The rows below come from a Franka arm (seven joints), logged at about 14 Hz.
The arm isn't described. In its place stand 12 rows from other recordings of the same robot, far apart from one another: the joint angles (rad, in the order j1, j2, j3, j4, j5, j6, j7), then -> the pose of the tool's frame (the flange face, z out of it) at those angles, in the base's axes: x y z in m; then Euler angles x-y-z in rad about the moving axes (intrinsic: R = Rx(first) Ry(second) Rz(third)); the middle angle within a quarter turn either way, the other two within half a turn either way.
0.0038, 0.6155, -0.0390, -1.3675, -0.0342, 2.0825, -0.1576 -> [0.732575 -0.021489 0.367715 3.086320 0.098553 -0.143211]
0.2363, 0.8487, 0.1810, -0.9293, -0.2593, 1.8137, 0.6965 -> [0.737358 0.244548 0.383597 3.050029 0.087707 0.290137]
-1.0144, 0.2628, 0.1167, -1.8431, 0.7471, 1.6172, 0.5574 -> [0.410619 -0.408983 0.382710 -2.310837 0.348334 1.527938]
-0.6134, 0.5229, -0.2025, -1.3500, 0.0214, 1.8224, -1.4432 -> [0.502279 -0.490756 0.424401 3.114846 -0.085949 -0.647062]
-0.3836, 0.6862, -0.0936, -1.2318, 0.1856, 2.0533, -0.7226 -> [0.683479 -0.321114 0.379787 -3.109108 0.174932 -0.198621]
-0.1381, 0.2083, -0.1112, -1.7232, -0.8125, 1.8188, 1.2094 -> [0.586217 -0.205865 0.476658 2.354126 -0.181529 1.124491]
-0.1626, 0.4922, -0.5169, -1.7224, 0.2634, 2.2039, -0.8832 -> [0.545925 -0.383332 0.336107 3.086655 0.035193 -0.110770]
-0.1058, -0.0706, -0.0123, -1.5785, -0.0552, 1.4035, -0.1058 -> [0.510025 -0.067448 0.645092 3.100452 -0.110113 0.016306]
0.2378, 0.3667, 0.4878, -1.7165, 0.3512, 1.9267, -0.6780 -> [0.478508 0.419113 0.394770 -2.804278 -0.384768 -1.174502]
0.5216, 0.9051, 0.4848, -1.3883, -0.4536, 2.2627, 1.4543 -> [0.468162 0.570785 0.212185 -3.064007 0.029680 0.344479]
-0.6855, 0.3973, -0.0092, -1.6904, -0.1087, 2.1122, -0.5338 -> [0.507038 -0.428254 0.369871 3.049920 -0.040978 0.103340]
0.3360, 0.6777, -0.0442, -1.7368, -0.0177, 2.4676, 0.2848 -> [0.643677 0.196203 0.193584 3.120518 0.062742 -0.030375]
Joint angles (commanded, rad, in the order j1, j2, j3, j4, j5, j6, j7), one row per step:
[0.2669, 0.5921, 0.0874, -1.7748, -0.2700, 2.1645, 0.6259]
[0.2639, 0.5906, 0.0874, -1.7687, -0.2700, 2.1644, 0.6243]
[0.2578, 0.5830, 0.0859, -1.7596, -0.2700, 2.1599, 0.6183]
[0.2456, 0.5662, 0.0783, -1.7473, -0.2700, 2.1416, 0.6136]
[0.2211, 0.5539, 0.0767, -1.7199, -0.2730, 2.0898, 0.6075]
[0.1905, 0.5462, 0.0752, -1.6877, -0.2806, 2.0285, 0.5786]
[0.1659, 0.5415, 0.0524, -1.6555, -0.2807, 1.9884, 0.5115]
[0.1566, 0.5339, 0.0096, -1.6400, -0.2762, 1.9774, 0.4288]
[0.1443, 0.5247, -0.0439, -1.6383, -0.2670, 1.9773, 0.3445]
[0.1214, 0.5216, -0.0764, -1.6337, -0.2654, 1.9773, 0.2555]
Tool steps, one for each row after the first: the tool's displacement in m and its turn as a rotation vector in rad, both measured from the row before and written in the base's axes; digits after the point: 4 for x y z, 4 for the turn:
[0.0028, -0.0012, 0.0034, 0.0025, -0.0068, -0.0018]
[0.0048, -0.0038, 0.0082, 0.0025, -0.0110, -0.0026]
[0.0074, -0.0116, 0.0144, -0.0043, -0.0121, -0.0173]
[0.0088, -0.0174, 0.0158, -0.0151, 0.0077, -0.0275]
[0.0088, -0.0223, 0.0146, -0.0191, 0.0210, -0.0112]
[0.0111, -0.0296, 0.0140, -0.0103, 0.0153, 0.0116]
[0.0083, -0.0306, 0.0109, -0.0066, 0.0066, 0.0277]
[0.0050, -0.0388, 0.0074, -0.0062, 0.0095, 0.0166]
[0.0032, -0.0340, 0.0049, -0.0015, 0.0154, 0.0327]

